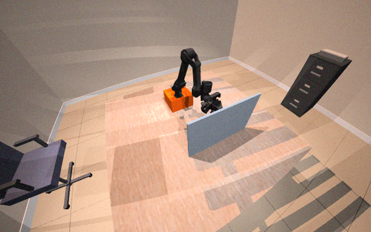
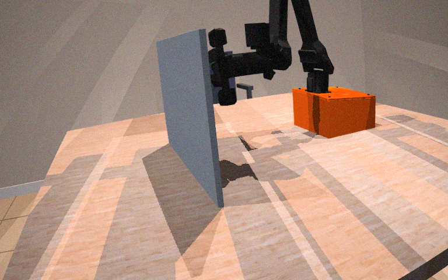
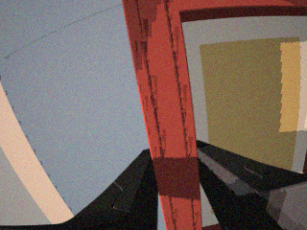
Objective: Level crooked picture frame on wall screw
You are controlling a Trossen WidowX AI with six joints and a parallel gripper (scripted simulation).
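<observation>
Right now my gripper tip is 1 cm short of the picture frame, 1 cm to the right of it and 5 cm above it. From my gripper tip the other things lie so: wall panel 2 cm ahead, 7 cm below.
</observation>
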